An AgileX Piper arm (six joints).
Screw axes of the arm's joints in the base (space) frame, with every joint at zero. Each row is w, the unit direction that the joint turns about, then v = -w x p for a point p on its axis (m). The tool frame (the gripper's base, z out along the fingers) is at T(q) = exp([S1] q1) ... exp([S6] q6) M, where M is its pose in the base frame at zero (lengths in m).
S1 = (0, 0, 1, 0.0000, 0.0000, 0.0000)
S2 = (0, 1, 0, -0.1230, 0.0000, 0.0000)
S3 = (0, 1, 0, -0.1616, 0.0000, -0.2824)
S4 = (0.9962, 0, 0.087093, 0.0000, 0.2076, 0.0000)
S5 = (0, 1, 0, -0.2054, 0.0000, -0.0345)
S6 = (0.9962, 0, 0.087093, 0.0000, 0.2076, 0.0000)
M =
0.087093 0 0.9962 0.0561
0 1 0 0.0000
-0.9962 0 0.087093 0.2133
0 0 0 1
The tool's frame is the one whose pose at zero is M.
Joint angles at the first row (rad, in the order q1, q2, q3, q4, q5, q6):
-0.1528 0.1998 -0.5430 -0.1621 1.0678 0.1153
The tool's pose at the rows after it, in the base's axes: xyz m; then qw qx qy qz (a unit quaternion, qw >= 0):
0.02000 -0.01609 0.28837 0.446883 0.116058 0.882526 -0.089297
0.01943 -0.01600 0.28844 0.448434 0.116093 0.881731 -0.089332
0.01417 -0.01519 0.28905 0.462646 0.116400 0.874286 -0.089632
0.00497 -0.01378 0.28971 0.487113 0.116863 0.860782 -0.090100
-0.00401 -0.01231 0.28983 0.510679 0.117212 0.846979 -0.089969
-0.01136 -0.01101 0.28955 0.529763 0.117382 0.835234 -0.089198
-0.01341 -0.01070 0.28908 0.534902 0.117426 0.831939 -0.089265
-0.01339 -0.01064 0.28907 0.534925 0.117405 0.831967 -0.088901
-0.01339 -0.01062 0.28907 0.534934 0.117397 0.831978 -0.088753
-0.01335 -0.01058 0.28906 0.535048 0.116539 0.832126 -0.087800
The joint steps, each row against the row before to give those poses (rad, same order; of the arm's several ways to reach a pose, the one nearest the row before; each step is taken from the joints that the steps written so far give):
0.0000 0.0000 -0.0001 0.0000 0.0000 0.0000
0.0000 -0.0035 0.0001 0.0000 0.0000 0.0000
0.0000 -0.0321 0.0000 0.0000 0.0000 0.0000
0.0001 -0.0559 -0.0001 -0.0001 0.0001 0.0001
-0.0001 -0.0546 0.0001 0.0011 -0.0001 -0.0001
0.0000 -0.0448 -0.0001 0.0021 0.0001 0.0000
0.0001 -0.0134 0.0012 0.0000 0.0000 0.0001
-0.0001 0.0000 0.0001 0.0008 -0.0001 -0.0001
0.0001 0.0000 -0.0001 0.0002 0.0001 0.0001
0.0019 0.0000 0.0001 0.0009 -0.0001 -0.0001

